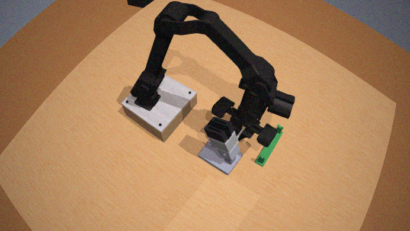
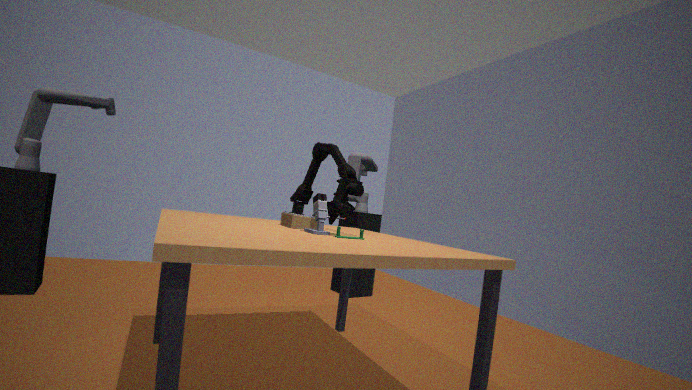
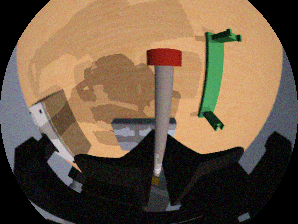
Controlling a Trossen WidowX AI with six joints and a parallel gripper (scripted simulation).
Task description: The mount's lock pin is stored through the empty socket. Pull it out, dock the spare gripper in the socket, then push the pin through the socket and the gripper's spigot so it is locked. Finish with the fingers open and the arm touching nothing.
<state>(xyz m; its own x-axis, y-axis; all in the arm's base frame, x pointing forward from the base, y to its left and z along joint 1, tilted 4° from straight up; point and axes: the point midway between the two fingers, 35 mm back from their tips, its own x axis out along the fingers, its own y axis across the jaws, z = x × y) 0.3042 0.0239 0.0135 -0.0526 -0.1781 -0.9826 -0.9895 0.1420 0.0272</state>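
Right now the grey mount is 2 cm behind my gripper tip and 5 cm to the right of it. The rest, counted from my gripper tip: spare gripper 3 cm behind, 5 cm to the right, 7 cm above; green bracket 10 cm ahead, 5 cm to the left, 2 cm below.
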